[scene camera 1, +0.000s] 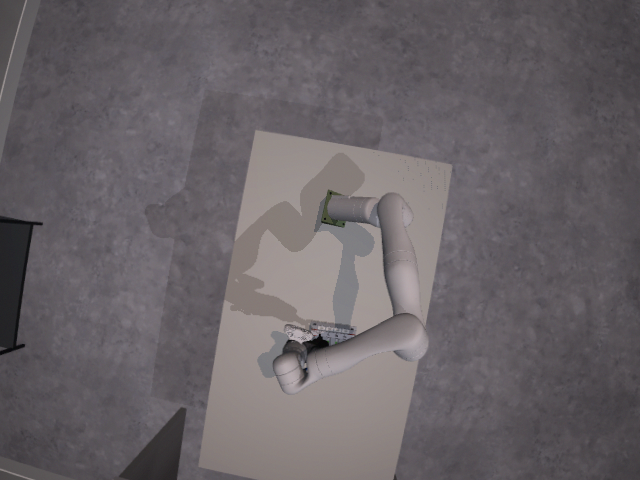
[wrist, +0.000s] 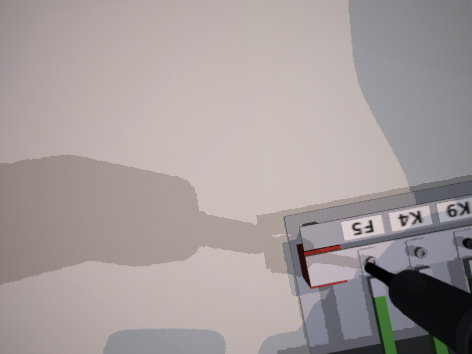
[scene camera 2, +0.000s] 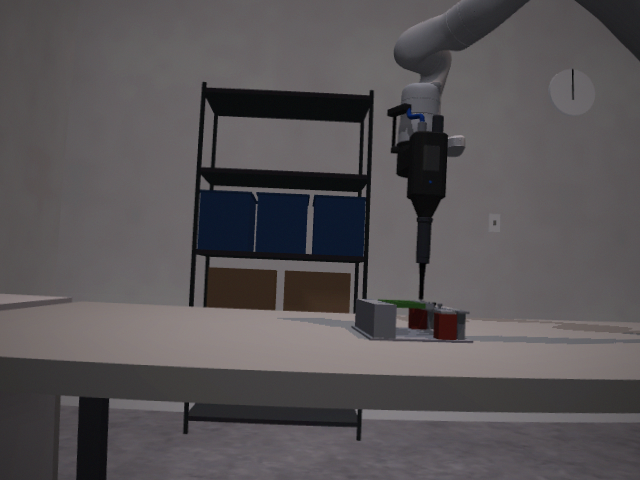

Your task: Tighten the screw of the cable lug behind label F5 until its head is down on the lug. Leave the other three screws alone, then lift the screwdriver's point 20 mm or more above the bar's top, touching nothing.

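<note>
The black screwdriver points down, its thin bit low over the bar's F5 end. In the wrist view the point overlaps the lower edge of the F5 screw; whether they touch cannot be told. Label F5 is upside down there, beside labels K4 and K9. The K4 screw and a darker screw behind K9 show to the right. A green cable runs from the F5 lug. The bar has red edge lines. The fourth screw does not show in the wrist view. The tool has no fingers.
A grey block and red supports stand on the base plate. A second green cable lies beside the first. The arm hangs over part of the plate. The arm's green mount is on the table. A shelf rack stands behind.
</note>
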